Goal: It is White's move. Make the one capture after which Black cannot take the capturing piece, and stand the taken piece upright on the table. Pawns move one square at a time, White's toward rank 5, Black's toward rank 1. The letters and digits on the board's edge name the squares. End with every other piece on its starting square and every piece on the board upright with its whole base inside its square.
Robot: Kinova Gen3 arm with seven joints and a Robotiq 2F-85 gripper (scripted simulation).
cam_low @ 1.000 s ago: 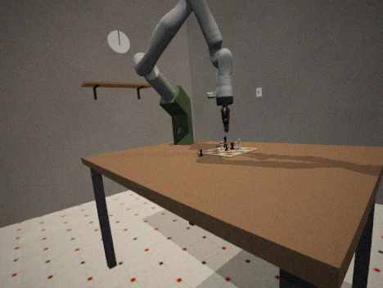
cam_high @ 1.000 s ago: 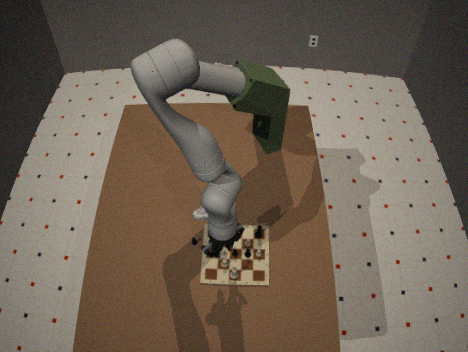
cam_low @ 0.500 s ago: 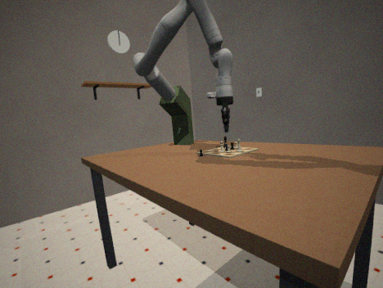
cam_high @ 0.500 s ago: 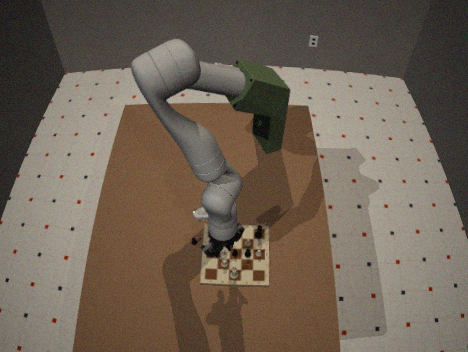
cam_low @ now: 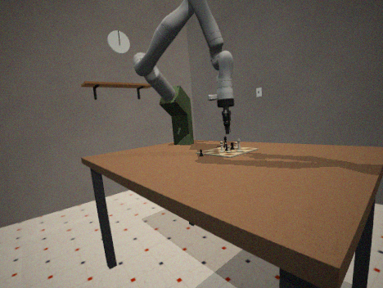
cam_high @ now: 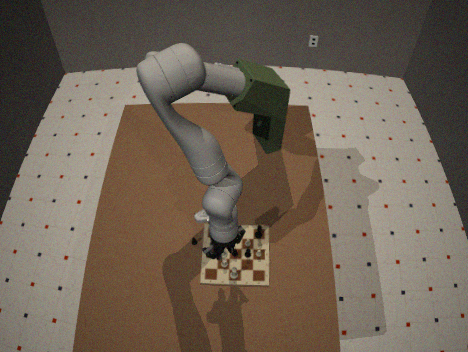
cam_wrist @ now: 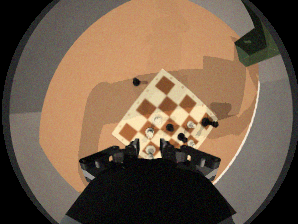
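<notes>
My hand is 30 mm past the chessboard, 40 mm to the right of it and 110 mm above it. From my hand the other things lie so: tall black piece (80 mm behind, 130 mm to the left, 70 mm below).
</notes>
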